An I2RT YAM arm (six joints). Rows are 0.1 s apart.
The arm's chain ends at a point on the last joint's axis. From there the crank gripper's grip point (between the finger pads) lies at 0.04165 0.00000 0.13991 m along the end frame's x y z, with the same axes.
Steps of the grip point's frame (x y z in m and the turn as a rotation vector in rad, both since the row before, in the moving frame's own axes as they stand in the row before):
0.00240, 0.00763, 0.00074, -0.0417, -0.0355, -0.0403
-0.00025, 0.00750, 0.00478, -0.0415, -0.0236, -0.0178
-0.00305, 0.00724, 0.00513, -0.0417, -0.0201, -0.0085
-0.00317, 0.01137, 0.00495, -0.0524, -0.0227, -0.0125
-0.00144, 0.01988, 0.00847, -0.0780, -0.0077, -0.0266
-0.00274, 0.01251, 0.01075, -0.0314, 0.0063, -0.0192
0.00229, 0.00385, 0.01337, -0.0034, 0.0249, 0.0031
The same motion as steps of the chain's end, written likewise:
0.00731, 0.00335, -0.00056, -0.0417, -0.0355, -0.0403
0.00302, 0.00239, 0.00394, -0.0415, -0.0236, -0.0178
-0.00025, 0.00173, 0.00444, -0.0417, -0.0201, -0.0085
-0.00003, 0.00452, 0.00422, -0.0524, -0.0227, -0.0125
-0.00049, 0.01006, 0.00854, -0.0780, -0.0077, -0.0266
-0.00365, 0.00893, 0.01107, -0.0314, 0.0063, -0.0192
-0.00118, 0.00324, 0.01445, -0.0034, 0.0249, 0.0031

